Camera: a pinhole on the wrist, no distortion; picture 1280 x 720 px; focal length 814.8 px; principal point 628.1 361.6 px. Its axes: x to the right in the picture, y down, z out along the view. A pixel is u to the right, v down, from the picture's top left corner.
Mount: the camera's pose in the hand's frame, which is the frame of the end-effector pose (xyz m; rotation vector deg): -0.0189 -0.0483 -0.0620 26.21 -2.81 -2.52
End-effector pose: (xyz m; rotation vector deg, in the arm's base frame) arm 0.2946 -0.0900 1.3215 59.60 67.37 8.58
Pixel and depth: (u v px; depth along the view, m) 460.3 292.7 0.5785
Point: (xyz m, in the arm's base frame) 0.4319 -0.6332 1.1916
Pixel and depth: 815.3 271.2 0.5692
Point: 0.5265 -0.4951 1.0052
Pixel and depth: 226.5 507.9 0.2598
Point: 0.3308 -0.3573 1.3479
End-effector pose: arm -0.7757 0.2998 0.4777 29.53 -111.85 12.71
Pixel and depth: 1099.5 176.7 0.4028
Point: -0.9170 -0.1340 0.5085
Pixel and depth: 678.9 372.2 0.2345
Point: -0.8253 0.1143 0.3864
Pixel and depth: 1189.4 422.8 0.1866
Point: -0.8498 0.1195 0.5079
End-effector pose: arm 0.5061 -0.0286 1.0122 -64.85 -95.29 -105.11
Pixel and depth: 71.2 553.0 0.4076
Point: 0.6907 0.2502 0.6698
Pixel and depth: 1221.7 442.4 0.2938
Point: 0.3419 0.2543 1.0417
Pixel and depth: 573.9 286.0 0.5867
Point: 0.4178 0.4414 0.7010
